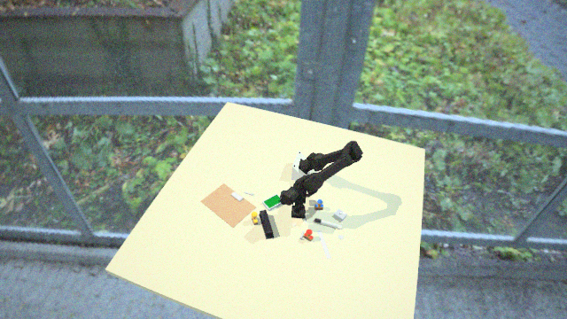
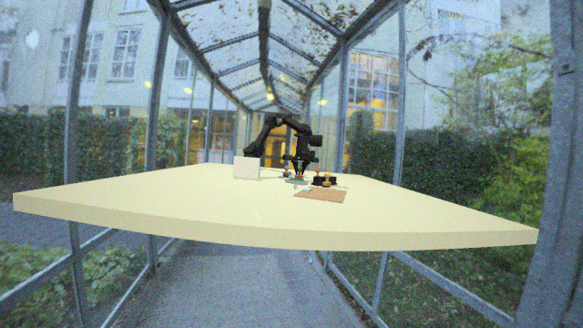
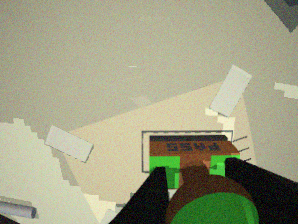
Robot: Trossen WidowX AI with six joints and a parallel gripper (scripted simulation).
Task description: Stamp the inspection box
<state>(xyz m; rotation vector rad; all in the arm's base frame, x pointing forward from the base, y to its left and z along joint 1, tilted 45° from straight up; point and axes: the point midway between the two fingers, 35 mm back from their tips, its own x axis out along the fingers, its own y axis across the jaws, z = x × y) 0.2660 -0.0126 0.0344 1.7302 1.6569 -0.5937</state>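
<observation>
My gripper tip is now right at the green stamp. Round my gripper tip: pale card: 3 cm below, 1 cm to the left, 1 cm ahead; blue stamp: 10 cm to the left, 6 cm behind, 1 cm below; green ink pad: 13 cm to the right, 4 cm behind, 2 cm below.
</observation>
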